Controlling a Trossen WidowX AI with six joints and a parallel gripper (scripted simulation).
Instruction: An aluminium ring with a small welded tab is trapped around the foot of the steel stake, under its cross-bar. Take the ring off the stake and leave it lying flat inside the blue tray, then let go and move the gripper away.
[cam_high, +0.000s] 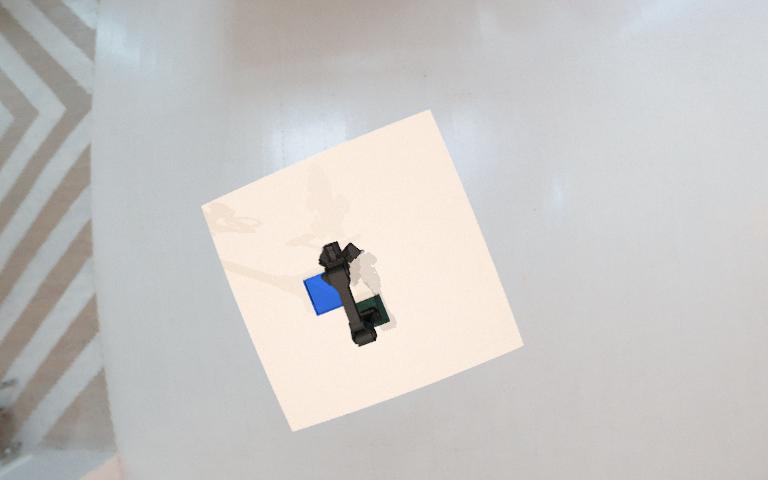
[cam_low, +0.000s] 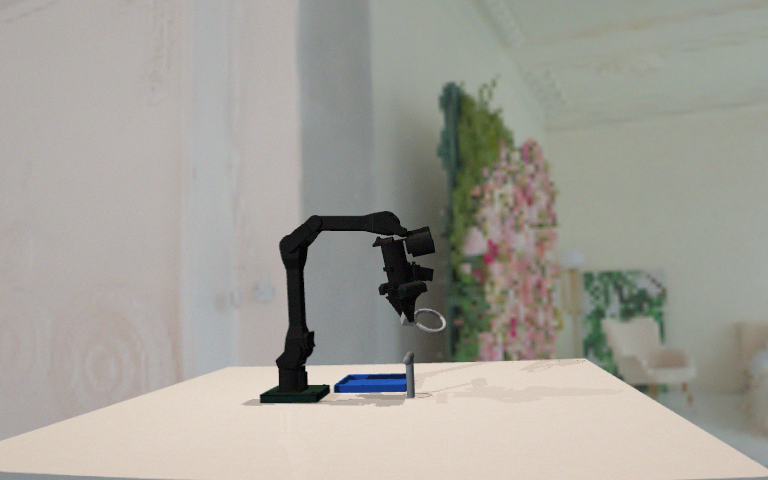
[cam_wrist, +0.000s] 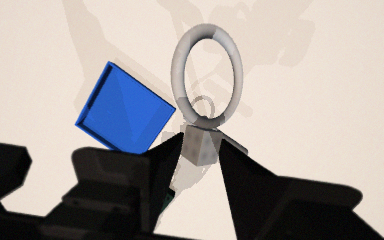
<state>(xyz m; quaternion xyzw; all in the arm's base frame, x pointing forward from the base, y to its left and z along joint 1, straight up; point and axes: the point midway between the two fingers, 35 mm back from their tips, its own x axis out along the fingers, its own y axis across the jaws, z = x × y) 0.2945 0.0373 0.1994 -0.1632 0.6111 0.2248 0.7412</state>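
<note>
Right now my gripper tip is 4 cm short of the aluminium ring and 2 cm to the right of it. Round my gripper tip: blue tray: 13 cm behind, 14 cm to the left, 18 cm below.
</note>
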